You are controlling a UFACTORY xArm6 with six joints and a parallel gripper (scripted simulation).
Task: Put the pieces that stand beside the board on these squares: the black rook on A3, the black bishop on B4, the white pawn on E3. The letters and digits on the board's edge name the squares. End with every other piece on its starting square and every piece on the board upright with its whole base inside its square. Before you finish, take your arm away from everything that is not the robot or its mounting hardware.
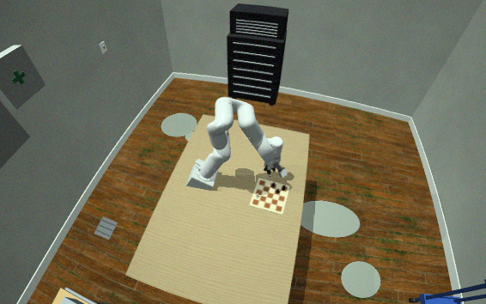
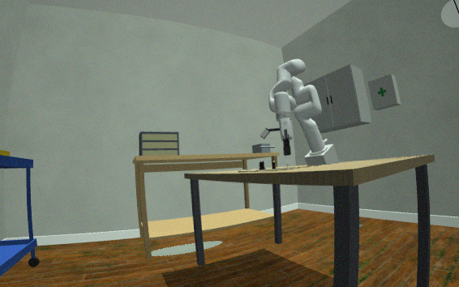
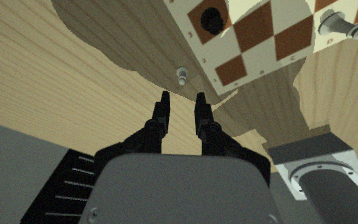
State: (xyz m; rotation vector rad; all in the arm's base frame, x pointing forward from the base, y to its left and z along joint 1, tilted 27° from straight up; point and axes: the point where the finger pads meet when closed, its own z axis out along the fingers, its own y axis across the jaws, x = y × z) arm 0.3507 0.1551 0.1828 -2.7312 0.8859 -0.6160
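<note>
My gripper is now 7 cm above the white pawn. Also, from my hand: black chess piece (6 cm to the right, 6 cm below, 4 cm ahead); then chessboard (14 cm to the right, 8 cm below, 4 cm ahead).
</note>
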